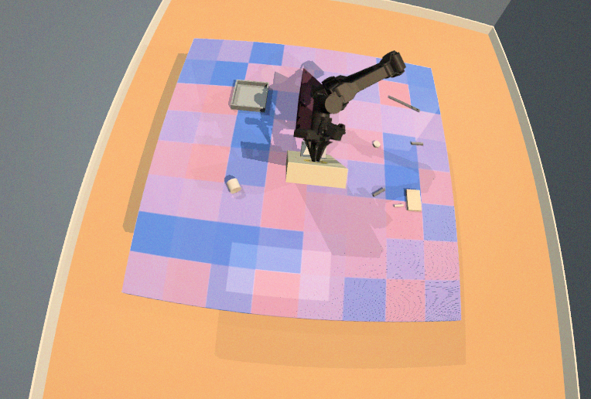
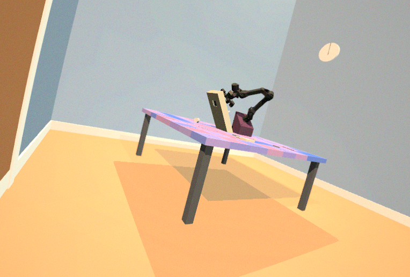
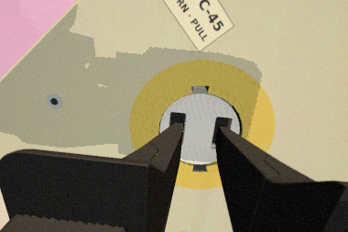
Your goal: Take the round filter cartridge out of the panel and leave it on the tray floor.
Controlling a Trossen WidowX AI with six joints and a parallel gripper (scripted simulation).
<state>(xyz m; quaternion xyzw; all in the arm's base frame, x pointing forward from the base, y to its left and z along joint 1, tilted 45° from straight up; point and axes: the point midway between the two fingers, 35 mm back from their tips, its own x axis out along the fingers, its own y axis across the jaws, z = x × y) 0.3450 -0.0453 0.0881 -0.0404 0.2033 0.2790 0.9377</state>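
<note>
Right now the round filter cartridge is 1 cm below my gripper tip and 1 cm ahead of it. Round my gripper tip: grey tray (41 cm behind, 32 cm to the right, 24 cm below); cream service panel (8 cm below, 3 cm behind); cream block (44 cm to the left, 25 cm below, 5 cm behind).
</note>
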